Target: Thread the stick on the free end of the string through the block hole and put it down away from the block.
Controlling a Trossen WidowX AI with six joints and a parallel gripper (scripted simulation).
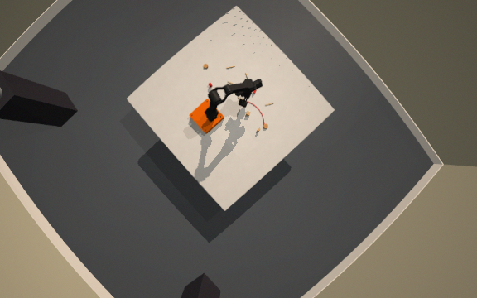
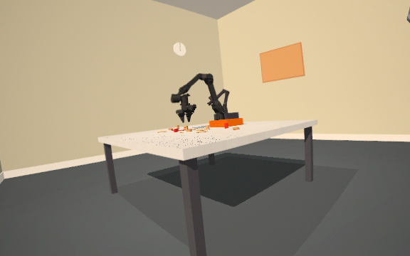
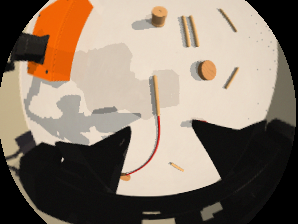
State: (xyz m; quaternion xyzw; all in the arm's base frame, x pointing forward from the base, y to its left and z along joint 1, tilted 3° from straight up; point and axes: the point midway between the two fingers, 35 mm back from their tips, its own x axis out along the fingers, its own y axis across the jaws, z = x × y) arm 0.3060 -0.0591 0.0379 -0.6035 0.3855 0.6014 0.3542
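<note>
Right now my gripper tip is 10 mm past the thin wooden stick, 20 mm to the right of it and 60 mm above it. Round my gripper tip: wooden block 50 mm behind, 100 mm to the right, 50 mm below; round wooden button 10 mm behind, 270 mm to the right, 50 mm below; red cube 100 mm ahead, 10 mm to the left, 50 mm below.
</note>
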